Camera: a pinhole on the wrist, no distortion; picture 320 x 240 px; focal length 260.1 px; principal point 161.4 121.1 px. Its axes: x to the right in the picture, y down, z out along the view. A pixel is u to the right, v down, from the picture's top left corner.
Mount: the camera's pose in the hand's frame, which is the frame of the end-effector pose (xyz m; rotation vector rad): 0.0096 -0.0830 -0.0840 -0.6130 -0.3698 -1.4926
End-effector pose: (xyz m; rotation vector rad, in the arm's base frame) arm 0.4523 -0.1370 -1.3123 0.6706 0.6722 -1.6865
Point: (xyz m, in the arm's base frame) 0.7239 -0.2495 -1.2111
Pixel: 41 47
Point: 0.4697 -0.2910 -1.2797
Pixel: 190 147
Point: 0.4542 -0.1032 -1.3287
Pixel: 42 28
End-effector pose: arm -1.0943 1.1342 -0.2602 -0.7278 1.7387 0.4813
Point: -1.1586 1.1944 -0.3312
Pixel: 51 170
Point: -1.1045 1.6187 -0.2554
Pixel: 97 30
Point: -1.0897 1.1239 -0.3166
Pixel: 159 180
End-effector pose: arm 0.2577 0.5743 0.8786 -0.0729 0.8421 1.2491
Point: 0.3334 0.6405 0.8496
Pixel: 274 205
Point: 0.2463 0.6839 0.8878
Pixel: 130 182
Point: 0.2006 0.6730 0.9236
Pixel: 81 136
